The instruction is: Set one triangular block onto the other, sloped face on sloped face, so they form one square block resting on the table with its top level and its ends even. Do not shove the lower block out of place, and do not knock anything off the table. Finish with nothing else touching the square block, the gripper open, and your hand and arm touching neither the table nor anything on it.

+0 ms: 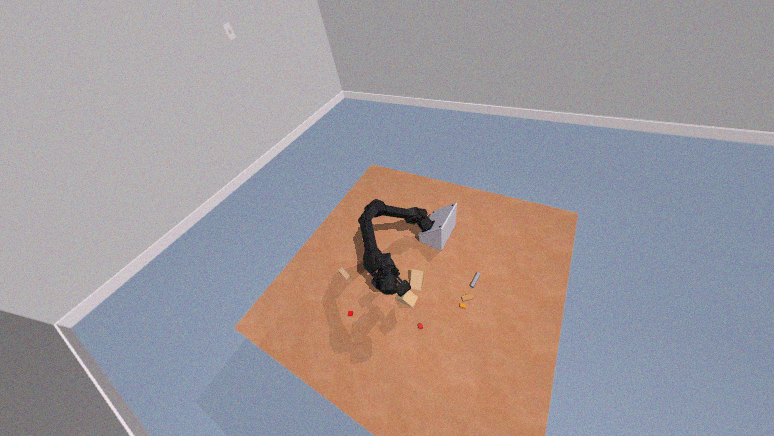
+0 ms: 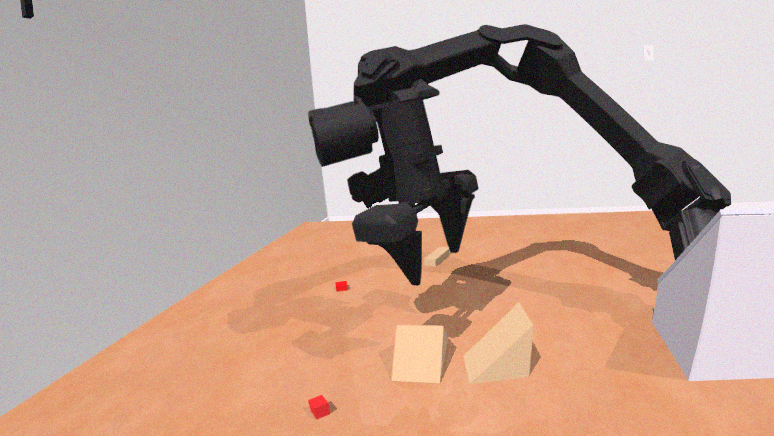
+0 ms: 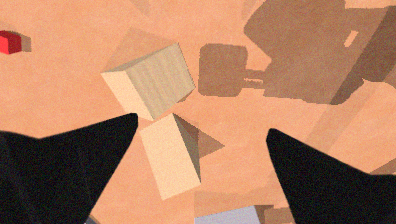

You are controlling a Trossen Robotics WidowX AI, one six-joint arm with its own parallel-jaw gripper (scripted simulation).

Labels:
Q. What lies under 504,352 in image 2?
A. A triangular block.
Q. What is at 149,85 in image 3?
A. A triangular block.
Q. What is the gripper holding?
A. Nothing.

